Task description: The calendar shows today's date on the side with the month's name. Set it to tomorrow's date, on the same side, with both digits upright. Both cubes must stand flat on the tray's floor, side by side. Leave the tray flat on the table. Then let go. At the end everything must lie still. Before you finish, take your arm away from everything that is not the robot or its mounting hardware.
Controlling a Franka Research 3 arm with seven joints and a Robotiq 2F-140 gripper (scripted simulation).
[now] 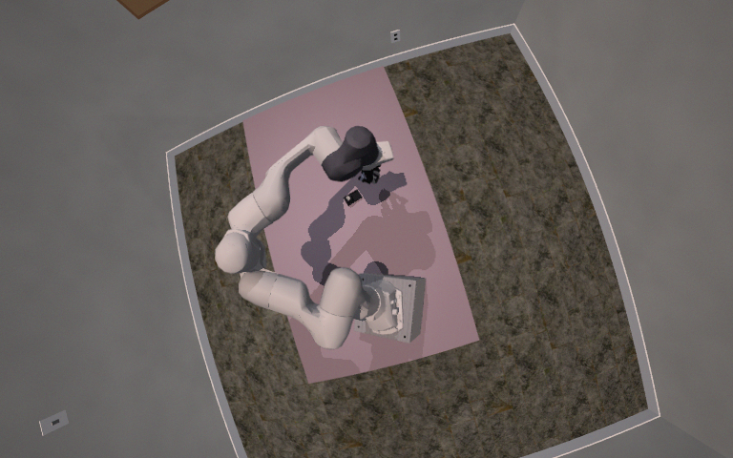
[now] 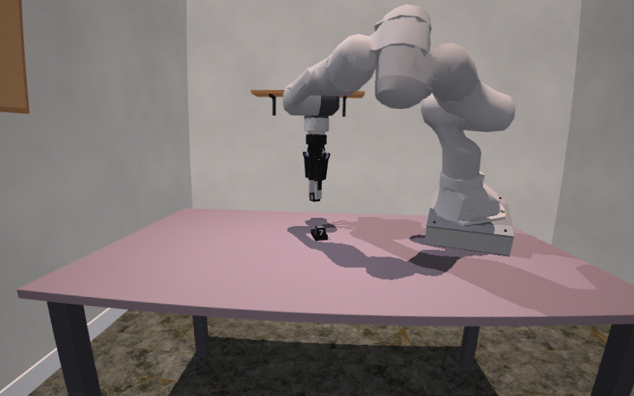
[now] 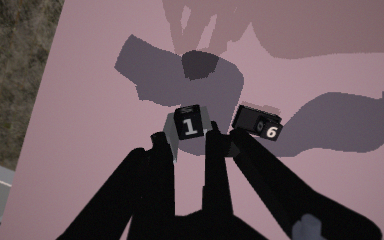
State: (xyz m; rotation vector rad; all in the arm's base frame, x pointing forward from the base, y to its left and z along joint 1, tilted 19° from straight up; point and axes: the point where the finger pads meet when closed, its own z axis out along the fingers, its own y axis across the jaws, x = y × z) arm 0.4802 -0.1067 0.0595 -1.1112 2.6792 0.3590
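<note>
Now: the black calendar tray 130 mm below my hand, 120 mm to the left of it and 30 mm behind it. The rest, counted from my hand: black digit cube (30 mm below).
</note>
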